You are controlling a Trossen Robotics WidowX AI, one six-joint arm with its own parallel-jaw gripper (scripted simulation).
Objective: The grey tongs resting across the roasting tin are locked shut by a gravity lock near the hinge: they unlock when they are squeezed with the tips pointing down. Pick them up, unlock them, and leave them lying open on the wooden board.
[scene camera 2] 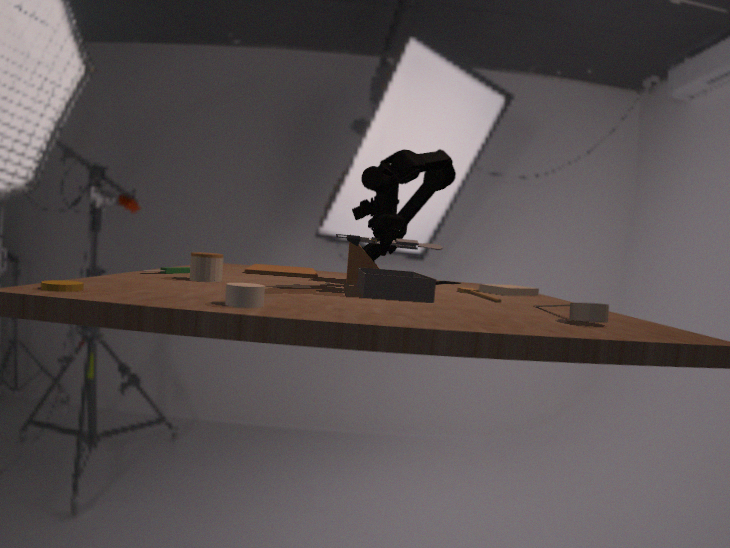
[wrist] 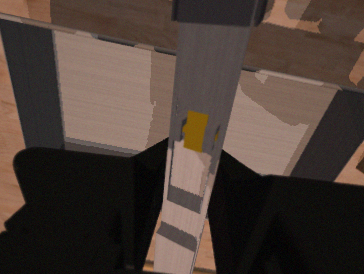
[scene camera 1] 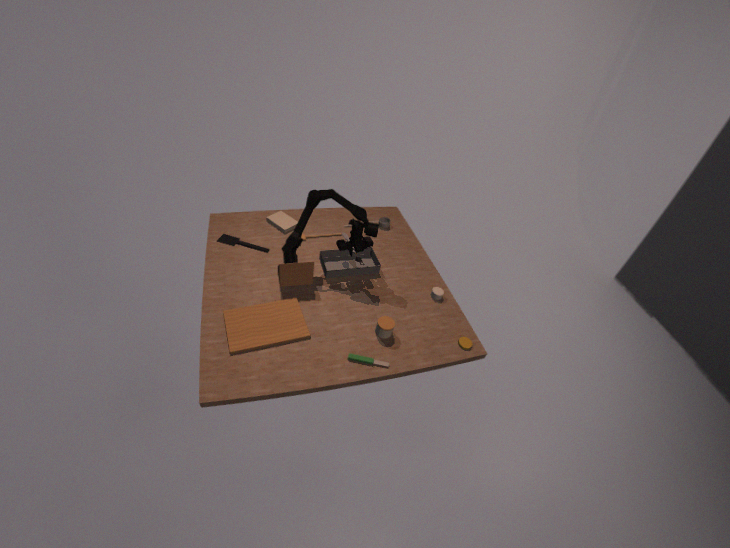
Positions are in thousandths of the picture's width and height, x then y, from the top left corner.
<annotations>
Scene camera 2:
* gripper: 524,466
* grey roasting tin: 510,517
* wooden board: 360,492
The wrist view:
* gripper: 521,527
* yellow lock piece: 534,476
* grey roasting tin: 207,330
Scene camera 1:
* grey roasting tin: 460,481
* wooden board: 375,590
</annotations>
